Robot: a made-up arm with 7 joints. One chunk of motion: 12 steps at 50 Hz.
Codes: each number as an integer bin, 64 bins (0 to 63) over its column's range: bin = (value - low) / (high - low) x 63, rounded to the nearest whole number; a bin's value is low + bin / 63 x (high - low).
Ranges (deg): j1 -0.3..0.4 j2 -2.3..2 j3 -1.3..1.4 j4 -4..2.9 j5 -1.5..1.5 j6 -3.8..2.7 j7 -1.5..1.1
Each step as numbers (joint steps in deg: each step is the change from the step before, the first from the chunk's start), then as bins.
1 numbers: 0.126 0.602 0.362 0.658 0.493 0.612 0.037
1 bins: 38 43 39 43 42 43 37
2 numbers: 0.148 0.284 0.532 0.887 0.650 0.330 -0.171
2 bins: 40 38 43 45 45 40 32
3 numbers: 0.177 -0.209 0.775 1.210 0.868 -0.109 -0.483
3 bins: 43 31 48 48 50 36 25
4 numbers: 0.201 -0.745 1.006 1.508 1.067 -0.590 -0.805
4 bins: 45 23 54 50 54 31 17
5 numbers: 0.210 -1.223 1.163 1.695 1.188 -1.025 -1.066
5 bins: 46 16 57 52 56 27 11
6 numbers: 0.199 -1.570 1.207 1.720 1.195 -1.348 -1.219
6 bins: 45 11 58 52 57 24 7
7 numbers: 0.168 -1.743 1.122 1.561 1.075 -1.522 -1.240
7 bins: 42 8 57 51 54 22 6
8 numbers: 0.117 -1.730 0.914 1.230 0.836 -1.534 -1.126
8 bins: 38 8 52 48 49 22 9
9 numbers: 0.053 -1.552 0.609 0.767 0.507 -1.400 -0.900
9 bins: 32 11 45 44 42 23 15
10 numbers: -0.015 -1.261 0.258 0.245 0.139 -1.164 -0.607
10 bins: 26 15 36 39 34 26 22
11 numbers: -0.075 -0.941 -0.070 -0.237 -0.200 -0.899 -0.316
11 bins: 20 20 29 34 27 28 29
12 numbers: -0.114 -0.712 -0.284 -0.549 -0.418 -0.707 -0.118
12 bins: 17 23 24 32 23 30 33
